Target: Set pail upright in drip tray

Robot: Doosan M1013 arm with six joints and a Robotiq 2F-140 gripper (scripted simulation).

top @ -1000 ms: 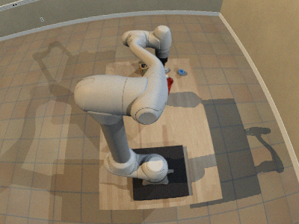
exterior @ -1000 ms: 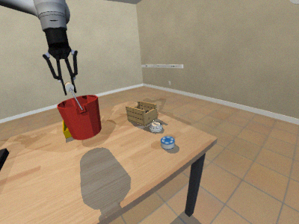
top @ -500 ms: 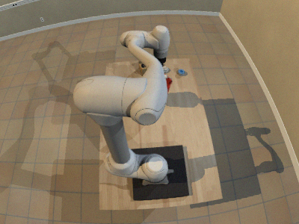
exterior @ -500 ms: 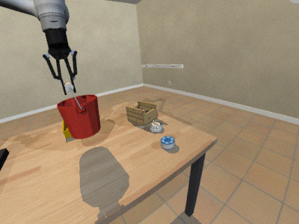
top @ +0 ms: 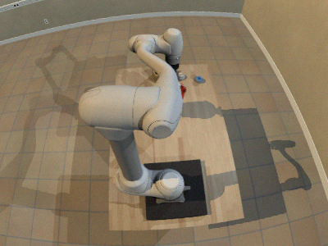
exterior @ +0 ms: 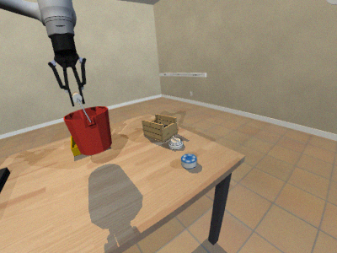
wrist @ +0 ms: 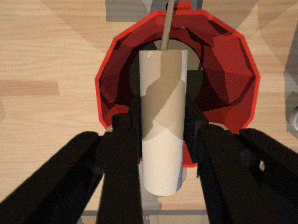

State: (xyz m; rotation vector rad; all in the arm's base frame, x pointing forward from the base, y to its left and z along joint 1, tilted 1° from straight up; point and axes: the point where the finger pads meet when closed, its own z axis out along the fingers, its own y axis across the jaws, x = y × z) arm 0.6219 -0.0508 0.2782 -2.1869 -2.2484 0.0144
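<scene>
My gripper is now 9 cm above the red pail and 1 cm short of it. The rest, counted from my hand: white cylindrical grip (3 cm below, 1 cm ahead); then yellow drip tray (30 cm below, 25 cm to the left); then wooden crate (39 cm ahead, 27 cm below, 5 cm to the left).
</scene>
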